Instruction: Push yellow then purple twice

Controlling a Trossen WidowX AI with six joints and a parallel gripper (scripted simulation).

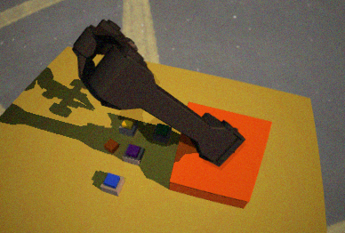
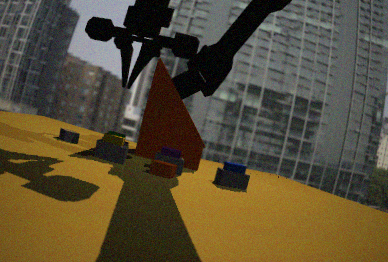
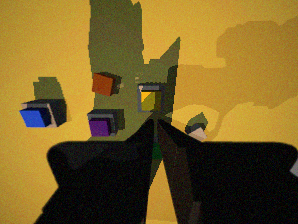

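The purple button is 90 mm to the left of my gripper tip, 80 mm below it and 50 mm behind it. Round my gripper tip: yellow button: 80 mm below; then red-brown block: 100 mm below, 90 mm to the left, 20 mm ahead; then green button: 110 mm behind, 80 mm below, 10 mm to the right.
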